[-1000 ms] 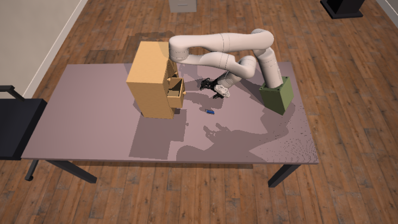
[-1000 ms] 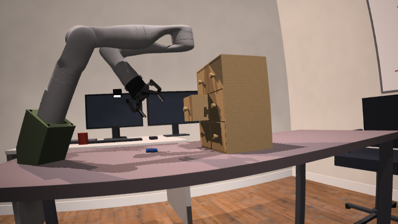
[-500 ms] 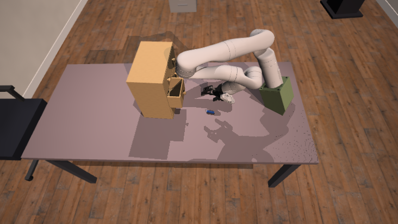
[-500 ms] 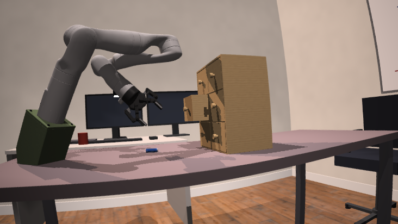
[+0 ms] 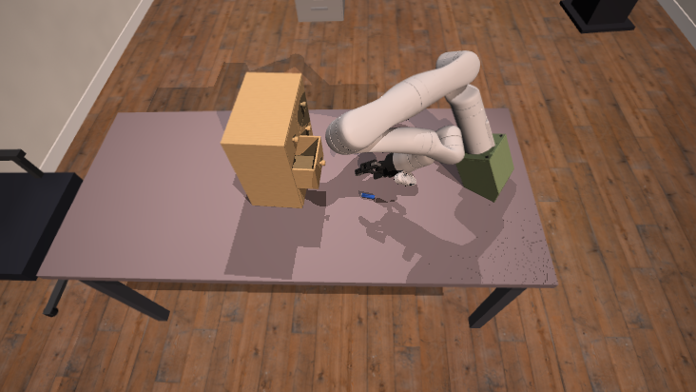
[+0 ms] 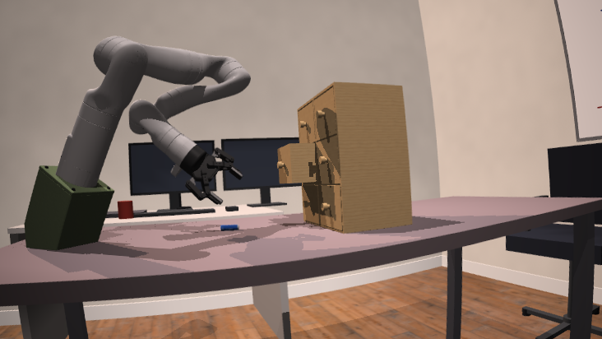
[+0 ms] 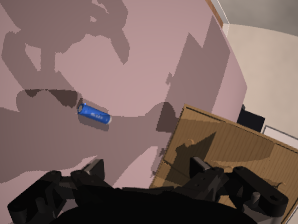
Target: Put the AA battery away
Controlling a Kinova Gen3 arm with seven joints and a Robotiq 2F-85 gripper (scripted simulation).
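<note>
The blue AA battery lies 100 mm below my hand and 20 mm to the left of it. The rest, counted from my hand: small orange thing (190 mm ahead, 20 mm to the right, 20 mm above); small dark object (250 mm ahead, 90 mm below, 70 mm to the right).
</note>
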